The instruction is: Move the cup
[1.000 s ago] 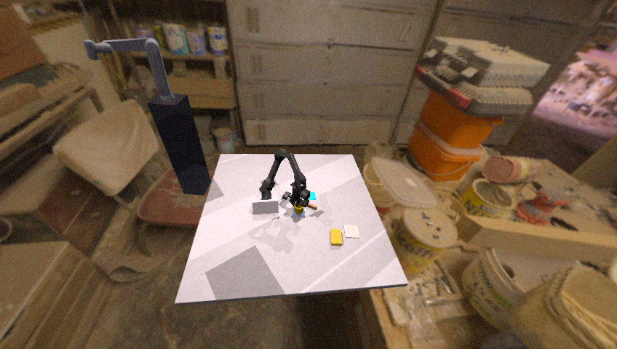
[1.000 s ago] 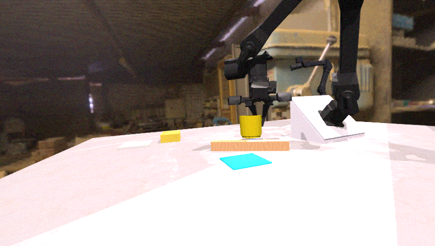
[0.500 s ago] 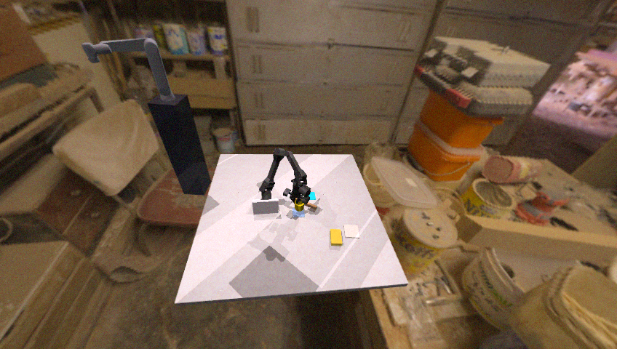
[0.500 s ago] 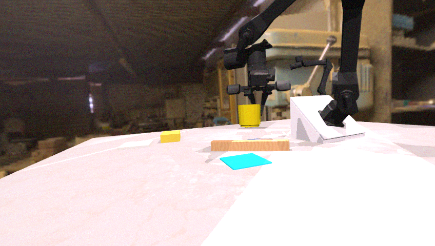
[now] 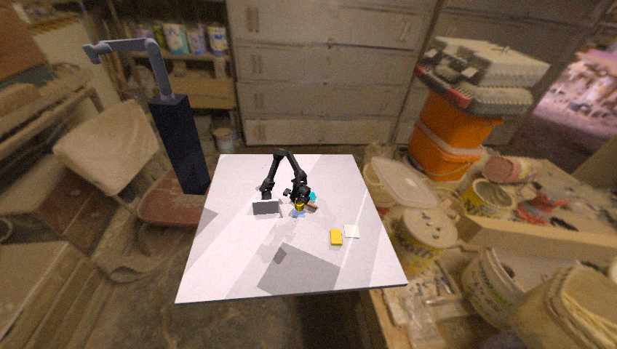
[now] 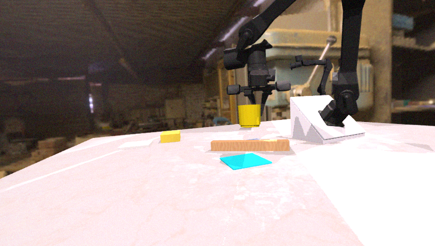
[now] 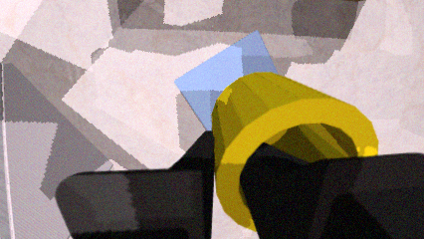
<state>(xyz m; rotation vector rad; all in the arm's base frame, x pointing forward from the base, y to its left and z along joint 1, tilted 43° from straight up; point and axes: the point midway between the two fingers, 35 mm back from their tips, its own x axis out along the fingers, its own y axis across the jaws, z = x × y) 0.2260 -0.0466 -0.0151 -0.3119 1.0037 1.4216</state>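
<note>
Right now the cyan pad is 110 mm ahead of my gripper tip, 170 mm to the left of it and 90 mm below it. The rest, counted from my gripper tip: yellow cup (20 mm ahead, 10 mm to the right); then blue pad (20 mm ahead, 10 mm to the right, 90 mm below); then wooden bar (70 mm ahead, 80 mm to the left, 80 mm below).
</note>
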